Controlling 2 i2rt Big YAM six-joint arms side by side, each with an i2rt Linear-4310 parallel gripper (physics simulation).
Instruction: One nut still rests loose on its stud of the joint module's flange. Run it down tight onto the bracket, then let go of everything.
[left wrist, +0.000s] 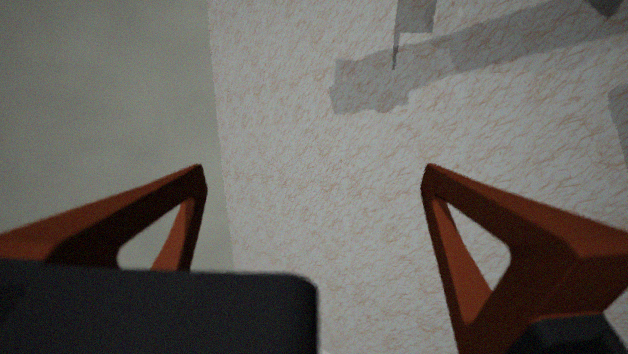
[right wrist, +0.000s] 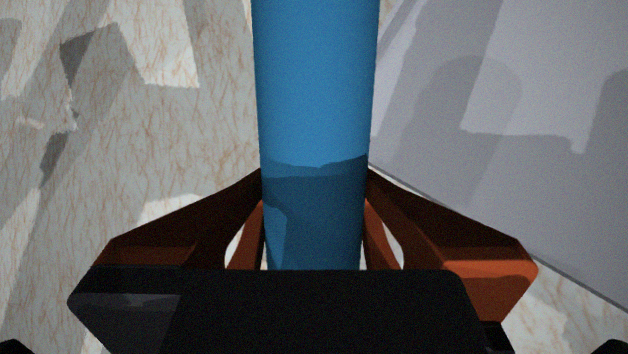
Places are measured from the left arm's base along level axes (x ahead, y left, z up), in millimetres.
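Pixels of known places: left gripper, fingertip midpoint: (left wrist: 313, 176); right gripper, fingertip midpoint: (right wrist: 313, 178).
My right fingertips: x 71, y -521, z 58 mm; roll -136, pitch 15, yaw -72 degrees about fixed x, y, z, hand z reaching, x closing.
Note:
For each thing: its top centre in the pictures, then the offset to it from my right fingertips. "spot": a spot on its surface instead.
- thick blue cylindrical handle at a spot on its surface: (right wrist: 316, 90) spot: 22 mm ahead, 8 mm right, 50 mm up
- flat grey panel at a spot on its surface: (right wrist: 525, 190) spot: 31 mm ahead, 102 mm right, 54 mm down
My left gripper (left wrist: 313, 176) is open and empty, its two orange fingers wide apart above the pale table. My right gripper (right wrist: 313, 178) is shut on a thick blue cylindrical handle (right wrist: 316, 90), with an orange finger pressed against each side. The handle runs up the middle of the right wrist view and out at its top edge; its far end does not show. The nut, the stud, the joint module's flange and the bracket do not show in either wrist view.
The pale, orange-veined table (left wrist: 300, 210) (right wrist: 210, 150) ends at a straight edge left of centre in the left wrist view, with grey floor (left wrist: 110, 100) beyond. A flat grey panel (right wrist: 525, 190) lies right of the handle. Arm shadows cross the table and panel.

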